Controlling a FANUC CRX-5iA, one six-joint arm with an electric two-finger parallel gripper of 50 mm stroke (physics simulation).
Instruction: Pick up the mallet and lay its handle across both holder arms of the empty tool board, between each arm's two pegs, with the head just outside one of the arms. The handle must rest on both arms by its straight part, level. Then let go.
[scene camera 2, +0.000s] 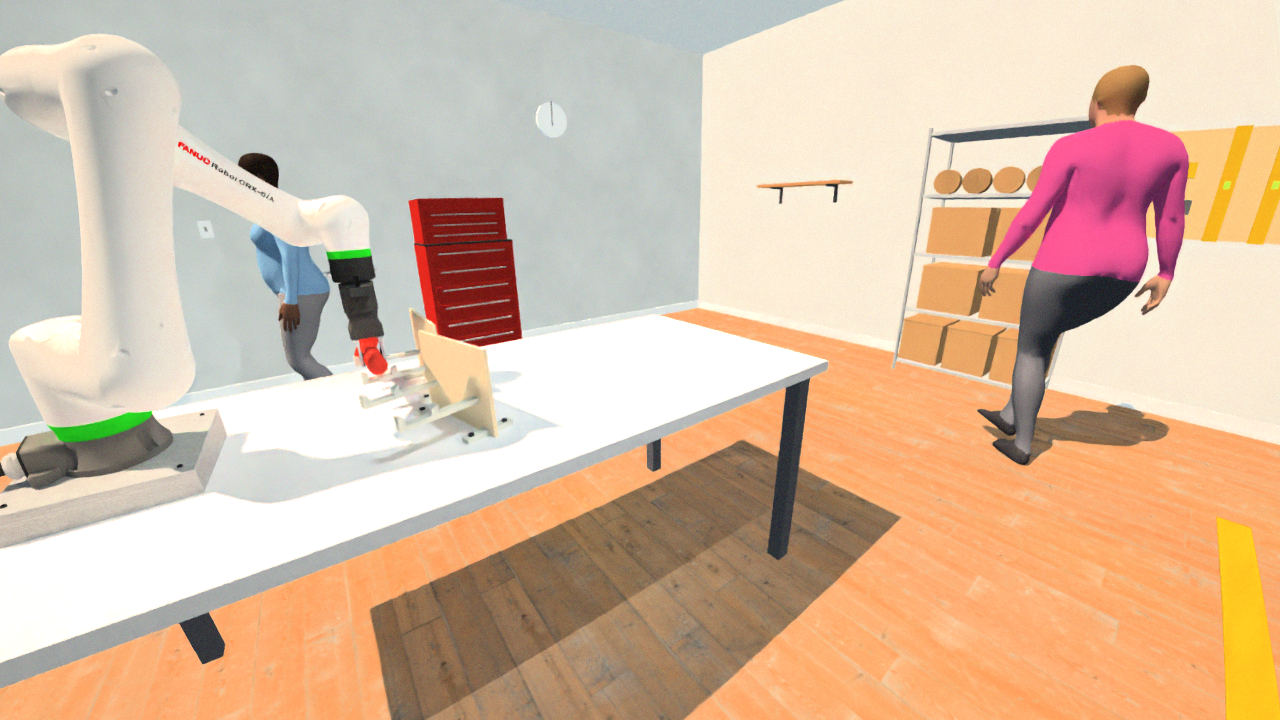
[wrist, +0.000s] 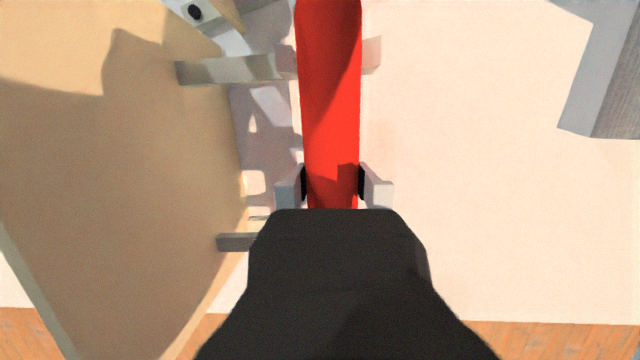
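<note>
My gripper is shut on the mallet's red handle, beside the face of the pale wooden tool board. In the wrist view the handle crosses over one holder arm, with a peg showing on either side of it. The second arm shows beside the gripper body, which hides its outer part. In the scene view the handle appears above the holder arms; whether it touches them I cannot tell. The mallet's head cannot be made out in either view.
A second wooden board stands behind the first on the white table. The boards' feet have dark bolts. The robot's base plate lies on the table. A red tool cabinet and two people stand beyond the table.
</note>
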